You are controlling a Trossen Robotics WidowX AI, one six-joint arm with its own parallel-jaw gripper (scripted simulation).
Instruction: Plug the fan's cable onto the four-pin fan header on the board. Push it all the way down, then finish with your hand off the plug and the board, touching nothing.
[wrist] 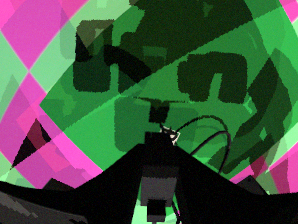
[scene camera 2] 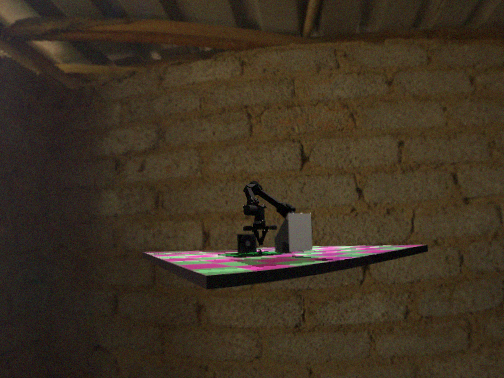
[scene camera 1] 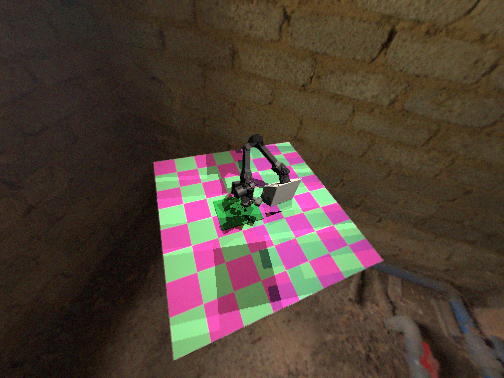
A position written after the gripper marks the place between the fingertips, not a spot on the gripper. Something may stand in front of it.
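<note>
You'd see the gripper (wrist: 157, 150) here, and there's a dark plug (wrist: 160, 169) and a green board (wrist: 196, 74) too.
</note>
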